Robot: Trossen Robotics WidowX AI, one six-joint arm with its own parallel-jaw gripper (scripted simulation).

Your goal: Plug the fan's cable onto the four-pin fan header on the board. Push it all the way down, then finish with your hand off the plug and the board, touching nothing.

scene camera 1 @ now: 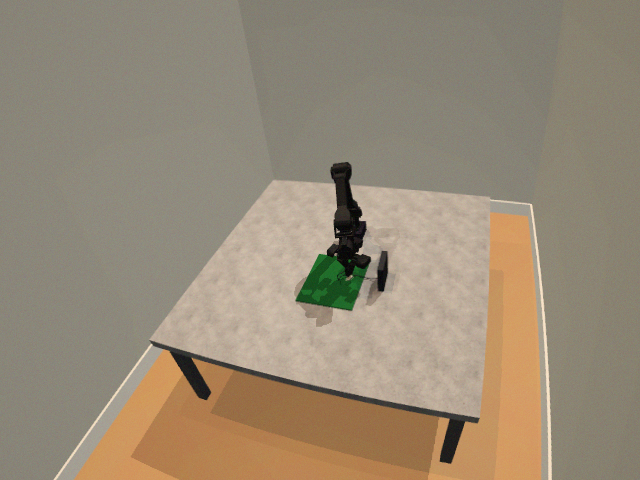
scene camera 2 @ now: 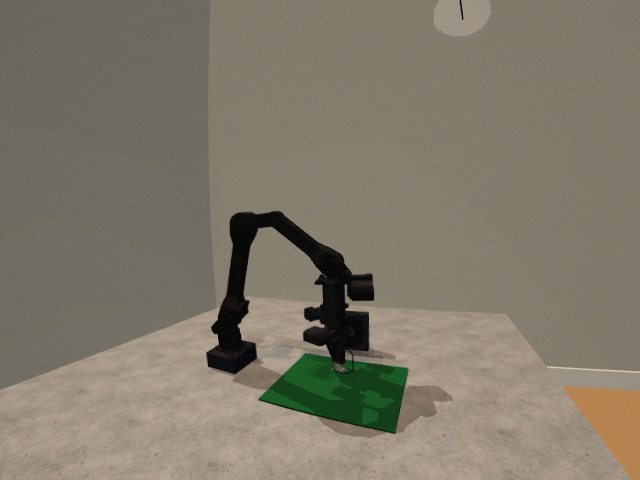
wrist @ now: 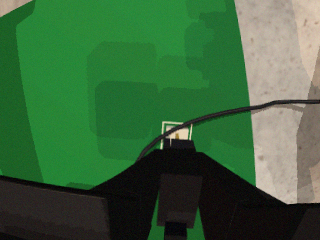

same spot on green board: (wrist: 91,91) = (scene camera 2: 312,375)
